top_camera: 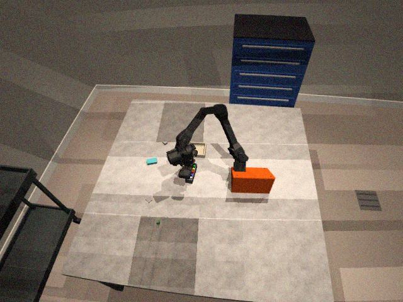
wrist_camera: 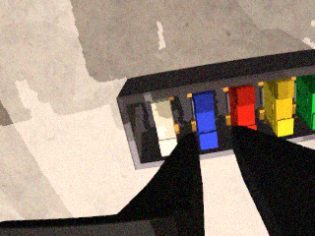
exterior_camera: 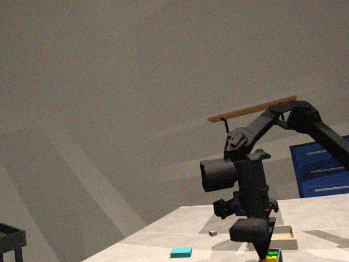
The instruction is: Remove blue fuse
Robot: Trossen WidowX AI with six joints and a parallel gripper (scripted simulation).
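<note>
My gripper tip is 20 cm to the left of the tray, 6 cm above it and 2 cm past it. The rest, counted from my gripper tip: small grey cube (26 cm to the right, 19 cm ahead, 6 cm below); then small green cube (29 cm to the left, 14 cm ahead, 5 cm below); then teal block (25 cm ahead, 10 cm to the right, 5 cm below).
</note>
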